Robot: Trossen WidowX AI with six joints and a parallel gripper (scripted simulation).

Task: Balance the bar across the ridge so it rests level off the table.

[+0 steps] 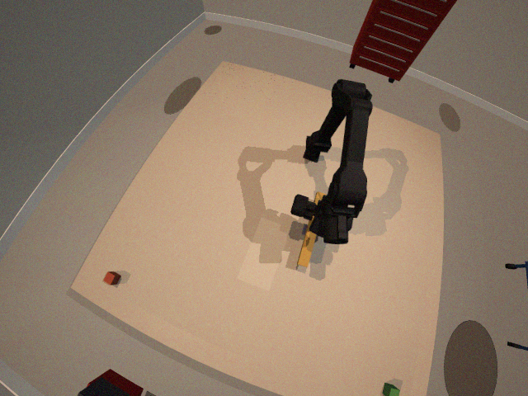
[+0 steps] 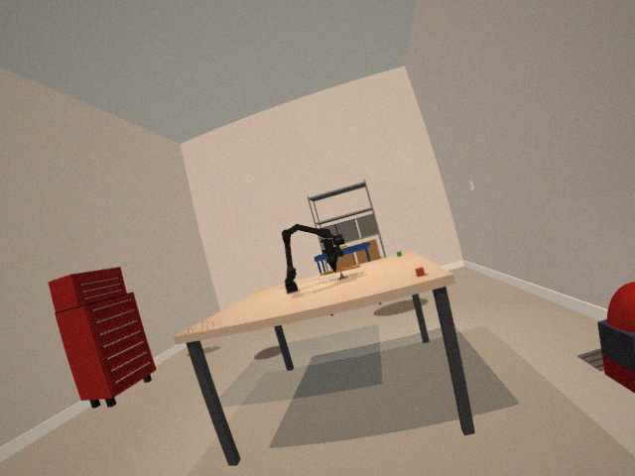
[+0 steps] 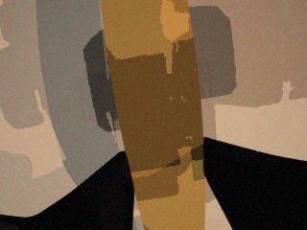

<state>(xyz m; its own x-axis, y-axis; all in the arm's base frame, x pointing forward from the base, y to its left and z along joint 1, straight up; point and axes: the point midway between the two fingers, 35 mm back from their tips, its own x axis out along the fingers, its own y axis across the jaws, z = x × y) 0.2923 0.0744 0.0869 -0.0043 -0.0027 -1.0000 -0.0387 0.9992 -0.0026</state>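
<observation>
My gripper tip is 30 mm short of the long yellow bar. Round my gripper tip: red cube: 450 mm ahead, 570 mm to the right, 40 mm below; then green cube: 450 mm ahead, 430 mm to the left, 40 mm below.
</observation>
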